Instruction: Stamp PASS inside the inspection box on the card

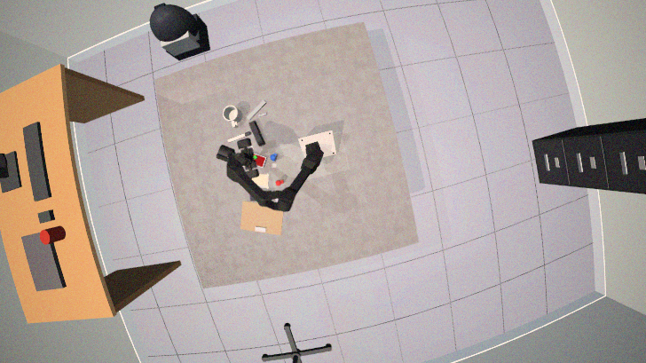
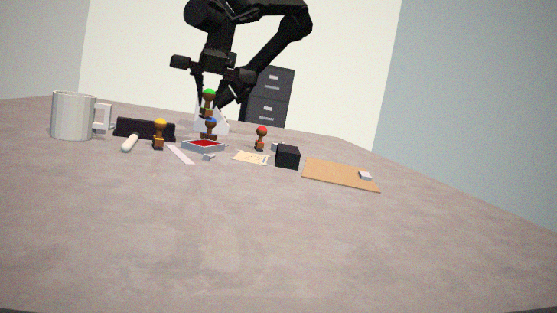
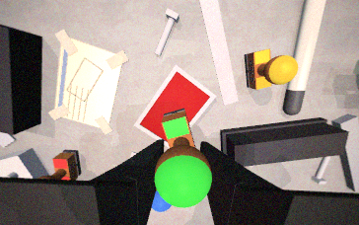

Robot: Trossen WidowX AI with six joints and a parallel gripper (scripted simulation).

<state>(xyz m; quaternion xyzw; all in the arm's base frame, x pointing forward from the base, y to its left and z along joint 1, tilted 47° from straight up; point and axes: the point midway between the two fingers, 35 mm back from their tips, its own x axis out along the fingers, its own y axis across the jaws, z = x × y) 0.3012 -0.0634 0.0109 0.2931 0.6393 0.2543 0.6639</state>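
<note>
My gripper tip is now 9 cm above the red ink pad and 1 cm to the right of it. Also, from my gripper tip: yellow-knobbed stamp (9 cm to the right, 8 cm below, 5 cm ahead); then green-knobbed stamp (right at my gripper tip); then blue-knobbed stamp (9 cm behind, 7 cm below, 2 cm to the left).
</note>
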